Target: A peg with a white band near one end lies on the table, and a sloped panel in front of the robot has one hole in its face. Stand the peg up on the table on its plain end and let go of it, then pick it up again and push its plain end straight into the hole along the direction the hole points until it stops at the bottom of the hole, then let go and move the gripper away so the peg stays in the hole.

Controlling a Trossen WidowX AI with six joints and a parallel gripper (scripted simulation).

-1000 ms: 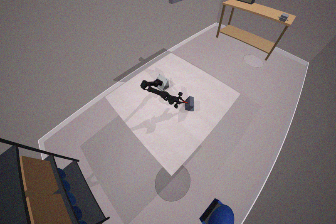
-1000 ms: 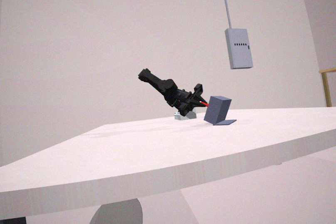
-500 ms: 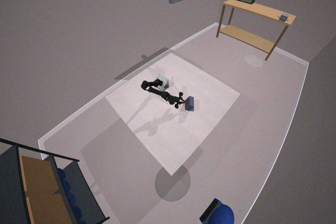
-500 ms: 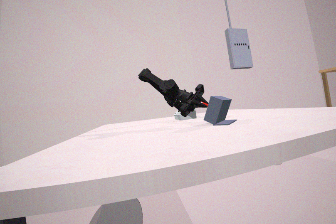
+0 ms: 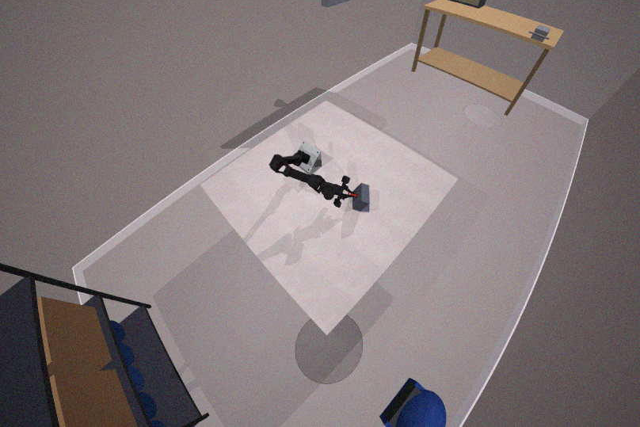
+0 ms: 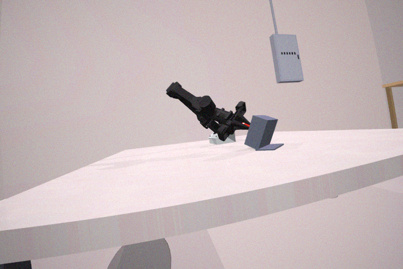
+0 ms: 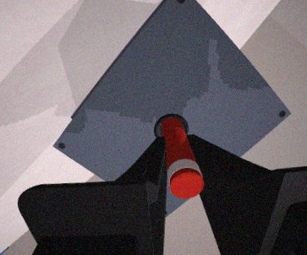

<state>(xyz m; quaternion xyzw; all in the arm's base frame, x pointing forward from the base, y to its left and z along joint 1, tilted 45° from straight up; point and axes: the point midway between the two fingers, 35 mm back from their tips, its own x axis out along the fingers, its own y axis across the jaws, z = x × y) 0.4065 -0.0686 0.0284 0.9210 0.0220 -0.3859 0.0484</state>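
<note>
The red peg lies 1 cm behind my gripper tip, 1 cm to the right of it and 1 cm above it. Also, from my gripper tip: sloped panel (3 cm ahead, 2 cm to the left, 2 cm below).
</note>
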